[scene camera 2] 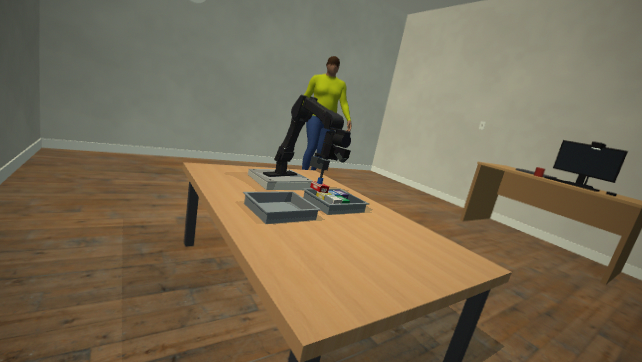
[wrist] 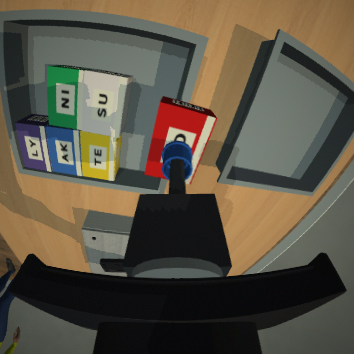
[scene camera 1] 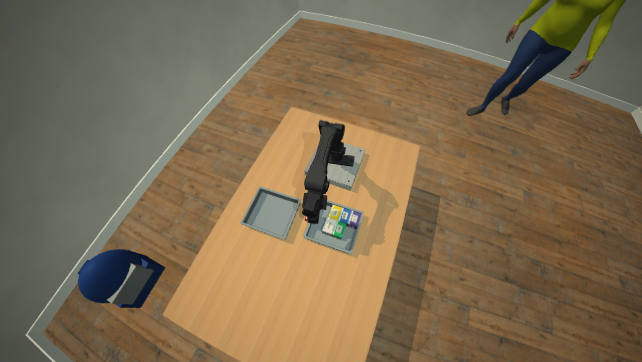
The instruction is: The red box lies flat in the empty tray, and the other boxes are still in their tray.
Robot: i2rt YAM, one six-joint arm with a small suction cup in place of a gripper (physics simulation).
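Places are measured from the arm's base along level axes (x ahead, y down, z left), in centimetres.
Pixels of known places: hand, its tool point: (scene camera 2: 318, 185) (wrist: 176, 149); arm's base, origin of its link: (scene camera 2: 280, 174) (scene camera 1: 336, 159).
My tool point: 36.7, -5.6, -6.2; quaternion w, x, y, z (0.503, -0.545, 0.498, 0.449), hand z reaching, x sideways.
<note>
Ahead of a thing's pixels: the offset from my tool point to its top centre, as dx, dy, dz. Level surfaces: height alone.
My suction cup (scene camera 2: 320, 180) (wrist: 177, 157) is shut on the red box {+0.7, -1.3, +0.0} (scene camera 2: 318, 187) (wrist: 158, 137), holding its broad lettered face. The box hangs level above the side wall of the filled tray {+2.0, +5.2, +11.1} (scene camera 1: 330, 247) (scene camera 2: 346, 208) (wrist: 112, 50), on the side facing the empty tray {+1.3, +5.2, -21.6} (scene camera 1: 272, 214) (scene camera 2: 290, 216) (wrist: 290, 115). The arm hides nearly all of it in scene camera 1. Green {+3.8, +5.9, +13.8} (scene camera 1: 339, 229) (wrist: 59, 112), white {+2.9, +5.4, +8.8} (scene camera 1: 328, 228) (wrist: 106, 82), yellow {-4.5, +5.8, +10.5} (scene camera 1: 335, 212) (wrist: 100, 173), blue {-3.8, +5.8, +15.5} (scene camera 1: 345, 215) (wrist: 56, 136) and purple {-3.0, +5.7, +20.6} (scene camera 1: 354, 219) (wrist: 30, 162) boxes lie flat together in the filled tray.
The trays stand side by side on the wooden table {dy +10.2} (scene camera 1: 260, 295) (scene camera 2: 360, 265), with a gap between them. The arm's grey base plate (scene camera 1: 345, 175) (scene camera 2: 285, 184) is behind them. A person (scene camera 1: 545, 45) (scene camera 2: 327, 95) stands beyond the table. A desk (scene camera 2: 550, 200) stands at the right.
</note>
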